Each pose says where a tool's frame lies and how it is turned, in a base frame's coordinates. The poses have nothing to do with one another.
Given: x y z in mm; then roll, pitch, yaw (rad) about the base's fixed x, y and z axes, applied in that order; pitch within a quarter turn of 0, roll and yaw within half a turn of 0.
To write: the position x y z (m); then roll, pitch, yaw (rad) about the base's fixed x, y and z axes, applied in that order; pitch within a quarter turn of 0, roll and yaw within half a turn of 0. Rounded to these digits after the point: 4 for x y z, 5 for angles.
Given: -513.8, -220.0, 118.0, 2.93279, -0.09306, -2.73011
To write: -0.5138, -0.2200, 0.1180, 2.93279, -0.09306, -2.73011
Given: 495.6, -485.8, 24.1, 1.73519, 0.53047, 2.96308
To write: 0.4956, -0.4858, 0.0241, 1.73519, 0.53047, 2.96308
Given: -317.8, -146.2, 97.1, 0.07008, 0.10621, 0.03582
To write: -0.3178, -0.1462, 0.0971, 0.07008, 0.10621, 0.03582
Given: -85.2, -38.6, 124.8, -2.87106, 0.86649, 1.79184
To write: -0.0852, -0.0386, 0.1248, -2.87106, 0.86649, 1.79184
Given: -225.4, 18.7, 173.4, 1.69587, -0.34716, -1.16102
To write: -0.2254, 0.0187, 0.1734, 1.69587, -0.34716, -1.16102
